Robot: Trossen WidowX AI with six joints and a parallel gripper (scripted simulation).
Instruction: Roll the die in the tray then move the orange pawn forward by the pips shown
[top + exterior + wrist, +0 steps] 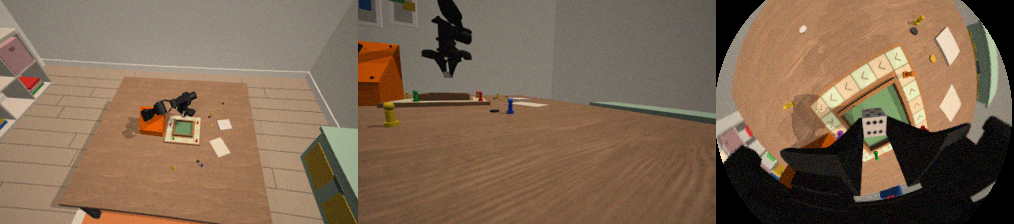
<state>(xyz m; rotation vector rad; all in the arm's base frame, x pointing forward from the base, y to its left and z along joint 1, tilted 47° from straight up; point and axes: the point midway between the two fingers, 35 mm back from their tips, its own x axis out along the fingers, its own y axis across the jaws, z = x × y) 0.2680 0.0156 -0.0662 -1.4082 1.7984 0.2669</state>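
Right now the orange pawn is 120 mm ahead of my gripper tip, 80 mm below it and 10 mm to the left of it. The rest, counted from my gripper tip: purple pawn 110 mm behind, 80 mm below, 40 mm to the right; green pawn 170 mm to the right, 80 mm below, 70 mm behind; white die right at my gripper tip.
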